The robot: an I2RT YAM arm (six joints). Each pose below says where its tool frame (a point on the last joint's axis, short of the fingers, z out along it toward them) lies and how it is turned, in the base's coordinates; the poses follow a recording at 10 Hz.
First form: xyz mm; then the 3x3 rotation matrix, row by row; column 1 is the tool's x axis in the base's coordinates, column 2 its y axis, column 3 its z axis. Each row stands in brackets.
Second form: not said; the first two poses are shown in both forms.
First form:
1: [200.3 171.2 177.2], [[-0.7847 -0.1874 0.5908], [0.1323 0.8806 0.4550], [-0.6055 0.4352 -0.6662]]
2: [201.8 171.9 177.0], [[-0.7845 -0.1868 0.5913], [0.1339 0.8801 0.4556], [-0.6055 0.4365 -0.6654]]
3: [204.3 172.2 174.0], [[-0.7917 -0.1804 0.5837], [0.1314 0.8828 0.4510], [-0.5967 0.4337 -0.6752]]
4: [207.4 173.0 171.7], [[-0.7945 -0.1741 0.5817], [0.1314 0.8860 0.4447], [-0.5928 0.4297 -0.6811]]
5: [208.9 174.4 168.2], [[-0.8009 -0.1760 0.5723], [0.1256 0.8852 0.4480], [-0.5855 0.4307 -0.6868]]
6: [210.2 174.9 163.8], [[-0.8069 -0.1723 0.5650], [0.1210 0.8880 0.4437], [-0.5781 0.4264 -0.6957]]
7: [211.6 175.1 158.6], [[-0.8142 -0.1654 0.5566], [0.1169 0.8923 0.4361], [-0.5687 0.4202 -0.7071]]
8: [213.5 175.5 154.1], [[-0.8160 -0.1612 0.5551], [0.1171 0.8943 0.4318], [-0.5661 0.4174 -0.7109]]
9: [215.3 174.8 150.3], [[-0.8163 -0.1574 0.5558], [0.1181 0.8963 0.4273], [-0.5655 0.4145 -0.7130]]
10: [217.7 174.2 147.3], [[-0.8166 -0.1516 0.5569], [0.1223 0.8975 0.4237], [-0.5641 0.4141 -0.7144]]
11: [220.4 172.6 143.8], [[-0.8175 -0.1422 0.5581], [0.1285 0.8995 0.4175], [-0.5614 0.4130 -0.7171]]
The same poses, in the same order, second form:
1: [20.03 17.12 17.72], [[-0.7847 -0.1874 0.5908], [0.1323 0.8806 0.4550], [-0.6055 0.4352 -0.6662]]
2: [20.18 17.19 17.70], [[-0.7845 -0.1868 0.5913], [0.1339 0.8801 0.4556], [-0.6055 0.4365 -0.6654]]
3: [20.43 17.22 17.40], [[-0.7917 -0.1804 0.5837], [0.1314 0.8828 0.4510], [-0.5967 0.4337 -0.6752]]
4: [20.74 17.30 17.17], [[-0.7945 -0.1741 0.5817], [0.1314 0.8860 0.4447], [-0.5928 0.4297 -0.6811]]
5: [20.89 17.44 16.82], [[-0.8009 -0.1760 0.5723], [0.1256 0.8852 0.4480], [-0.5855 0.4307 -0.6868]]
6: [21.02 17.49 16.38], [[-0.8069 -0.1723 0.5650], [0.1210 0.8880 0.4437], [-0.5781 0.4264 -0.6957]]
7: [21.16 17.51 15.86], [[-0.8142 -0.1654 0.5566], [0.1169 0.8923 0.4361], [-0.5687 0.4202 -0.7071]]
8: [21.35 17.55 15.41], [[-0.8160 -0.1612 0.5551], [0.1171 0.8943 0.4318], [-0.5661 0.4174 -0.7109]]
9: [21.53 17.48 15.03], [[-0.8163 -0.1574 0.5558], [0.1181 0.8963 0.4273], [-0.5655 0.4145 -0.7130]]
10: [21.77 17.42 14.73], [[-0.8166 -0.1516 0.5569], [0.1223 0.8975 0.4237], [-0.5641 0.4141 -0.7144]]
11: [22.04 17.26 14.38], [[-0.8175 -0.1422 0.5581], [0.1285 0.8995 0.4175], [-0.5614 0.4130 -0.7171]]
